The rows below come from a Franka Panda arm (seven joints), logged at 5 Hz.
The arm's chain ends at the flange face. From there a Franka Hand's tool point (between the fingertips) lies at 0.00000 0.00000 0.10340 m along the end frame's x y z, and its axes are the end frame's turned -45 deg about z.
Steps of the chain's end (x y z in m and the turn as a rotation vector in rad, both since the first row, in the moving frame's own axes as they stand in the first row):
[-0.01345, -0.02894, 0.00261, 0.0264, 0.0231, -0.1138]
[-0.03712, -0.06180, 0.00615, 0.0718, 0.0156, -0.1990]
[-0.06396, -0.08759, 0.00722, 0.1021, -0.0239, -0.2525]
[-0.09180, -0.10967, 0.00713, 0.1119, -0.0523, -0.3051]
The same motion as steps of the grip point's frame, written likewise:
[0.01455, -0.03042, 0.00255, 0.0023, 0.0350, -0.1138]
[0.02339, -0.07466, 0.00587, 0.0397, 0.0618, -0.1990]
[0.02120, -0.11698, 0.00666, 0.0891, 0.0553, -0.2525]
[0.01510, -0.15491, 0.00635, 0.1161, 0.0421, -0.3051]

